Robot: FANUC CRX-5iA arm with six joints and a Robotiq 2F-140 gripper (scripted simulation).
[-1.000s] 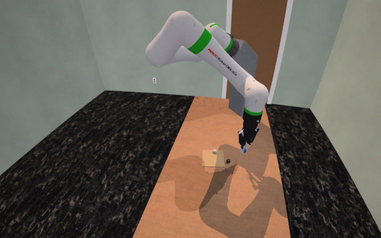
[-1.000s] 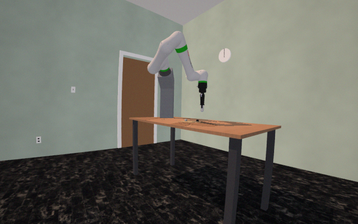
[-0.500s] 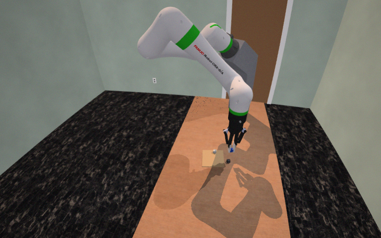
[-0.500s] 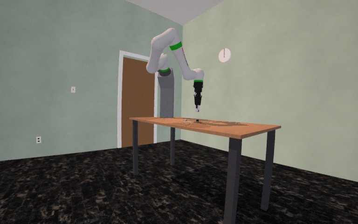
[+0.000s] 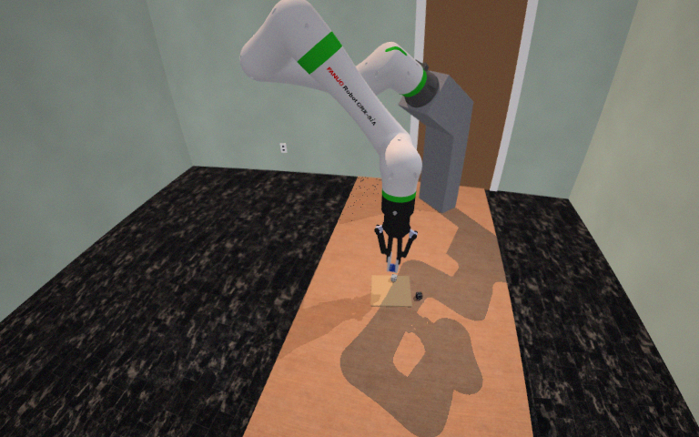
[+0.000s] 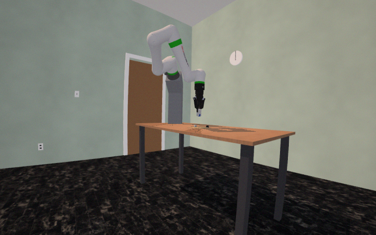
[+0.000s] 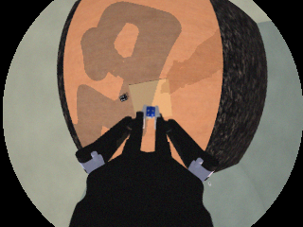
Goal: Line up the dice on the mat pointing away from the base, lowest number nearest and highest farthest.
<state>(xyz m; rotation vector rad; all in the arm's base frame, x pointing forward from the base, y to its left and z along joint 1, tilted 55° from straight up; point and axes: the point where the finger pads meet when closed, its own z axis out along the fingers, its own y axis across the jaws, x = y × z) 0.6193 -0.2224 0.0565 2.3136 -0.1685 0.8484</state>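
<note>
Right now my hand is 14 cm above the tan mat. The rest, counted from my hand: blue die 2 cm below; white die 5 cm behind, 2 cm to the left, 13 cm below; black die 5 cm ahead, 9 cm to the left, 13 cm below.
</note>
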